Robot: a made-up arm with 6 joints. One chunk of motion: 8 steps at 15 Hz.
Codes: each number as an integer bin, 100 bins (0 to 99) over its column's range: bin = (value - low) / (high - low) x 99, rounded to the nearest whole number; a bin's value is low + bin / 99 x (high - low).
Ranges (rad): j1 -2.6..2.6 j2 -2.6..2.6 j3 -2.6..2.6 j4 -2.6..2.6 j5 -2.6..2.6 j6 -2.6..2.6
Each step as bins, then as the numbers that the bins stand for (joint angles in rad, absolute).
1 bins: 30 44 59 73 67 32
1 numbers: -1.0242 -0.2889 0.4990 1.2343 0.9192 -0.9192
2 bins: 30 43 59 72 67 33
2 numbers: -1.0242 -0.3414 0.4990 1.1818 0.9192 -0.8667
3 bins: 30 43 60 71 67 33
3 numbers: -1.0242 -0.3414 0.5515 1.1293 0.9192 -0.8667
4 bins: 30 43 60 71 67 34
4 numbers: -1.0242 -0.3414 0.5515 1.1293 0.9192 -0.8141
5 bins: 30 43 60 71 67 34
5 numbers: -1.0242 -0.3414 0.5515 1.1293 0.9192 -0.8141
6 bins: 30 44 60 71 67 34
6 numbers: -1.0242 -0.2889 0.5515 1.1293 0.9192 -0.8141
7 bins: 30 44 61 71 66 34
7 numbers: -1.0242 -0.2889 0.6040 1.1293 0.8667 -0.8141
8 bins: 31 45 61 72 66 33
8 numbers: -0.9717 -0.2364 0.6040 1.1818 0.8667 -0.8667
